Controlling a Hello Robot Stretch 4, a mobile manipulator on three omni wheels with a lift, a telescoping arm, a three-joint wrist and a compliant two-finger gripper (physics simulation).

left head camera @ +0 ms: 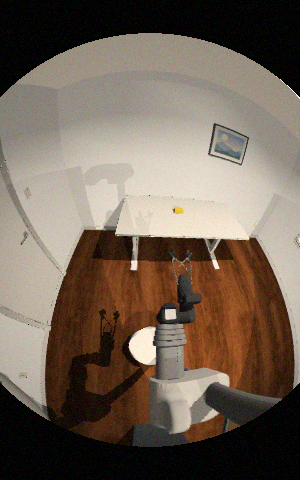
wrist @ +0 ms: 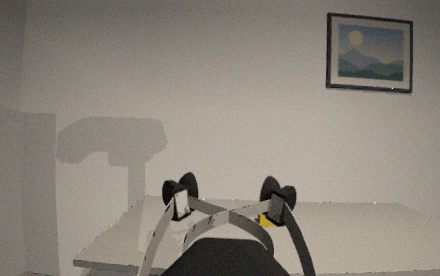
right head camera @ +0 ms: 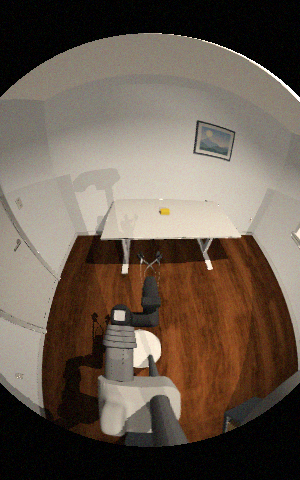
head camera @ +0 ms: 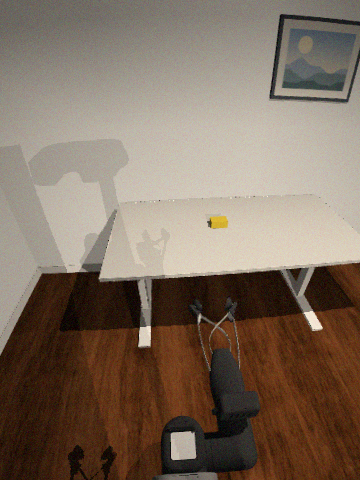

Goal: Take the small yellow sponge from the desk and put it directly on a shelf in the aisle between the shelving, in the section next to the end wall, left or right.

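Frame: origin at the robot's base, x ahead, y left, z up, level; metres.
Seen in the pictures: gripper, fingertip midpoint: (left head camera: 178, 249) (wrist: 229, 189) (right head camera: 149, 251) (head camera: 211, 299); robot's base, link origin: (left head camera: 149, 344) (right head camera: 140, 347).
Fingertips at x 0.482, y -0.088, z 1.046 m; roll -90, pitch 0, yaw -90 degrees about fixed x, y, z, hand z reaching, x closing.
Note:
Pixels of each thing's middle, then the offset from my fingertips to it. "spot": a spot on its surface instead. Level surfaces: height alone.
- small yellow sponge, body centre: (wrist: 270, 218) (head camera: 218, 222) (right head camera: 164, 211) (left head camera: 178, 209) 0.859 m ahead, 0.193 m right, 0.332 m down
- white desk, surface height: 0.354 m down
- door handle, surface spot: (left head camera: 24, 237) spot: 0.154 m ahead, 1.294 m left, 0.147 m down
A small yellow sponge (head camera: 219, 222) (left head camera: 178, 210) (right head camera: 165, 212) lies on the white desk (head camera: 280, 240) (left head camera: 215, 225) (right head camera: 200, 227) (wrist: 350, 245), a little back from the middle. In the wrist view the sponge (wrist: 266, 220) is partly hidden behind the right fingertip. My gripper (head camera: 214, 308) (left head camera: 180, 256) (right head camera: 150, 257) (wrist: 229, 189) is open and empty, its fingertips apart. It points toward the desk and stands in front of the desk's near edge, apart from the sponge. The shelving and the aisle do not show in the head camera or wrist view.
A framed picture (head camera: 316, 60) (left head camera: 228, 144) (right head camera: 214, 140) (wrist: 370, 53) hangs on the wall behind the desk. Desk legs (head camera: 145, 310) (left head camera: 134, 252) stand on the wood floor. A dark grey unit (right head camera: 245, 412) shows at the lower right of the right head view. A door handle (left head camera: 24, 237) shows at the left.

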